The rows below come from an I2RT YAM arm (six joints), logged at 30 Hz.
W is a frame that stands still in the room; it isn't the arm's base.
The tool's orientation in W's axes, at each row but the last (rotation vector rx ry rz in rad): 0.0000, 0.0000, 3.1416; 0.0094, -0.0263, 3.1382; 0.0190, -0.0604, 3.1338; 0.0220, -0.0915, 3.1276; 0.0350, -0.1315, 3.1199
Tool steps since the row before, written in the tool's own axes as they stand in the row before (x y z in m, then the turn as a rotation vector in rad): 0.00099, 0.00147, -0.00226, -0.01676, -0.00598, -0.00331; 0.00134, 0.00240, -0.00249, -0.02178, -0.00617, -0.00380; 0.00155, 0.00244, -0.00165, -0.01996, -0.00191, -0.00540; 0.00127, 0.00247, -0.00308, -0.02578, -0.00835, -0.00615; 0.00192, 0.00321, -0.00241, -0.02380, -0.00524, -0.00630
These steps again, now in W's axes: -0.00099, -0.00147, -0.00226, 0.01676, 0.00598, -0.00331; -0.00136, -0.00235, -0.00252, 0.02178, 0.00616, -0.00383; -0.00159, -0.00236, -0.00172, 0.01991, 0.00198, -0.00557; -0.00134, -0.00227, -0.00320, 0.02580, 0.00838, -0.00602; -0.00203, -0.00296, -0.00263, 0.02376, 0.00533, -0.00639
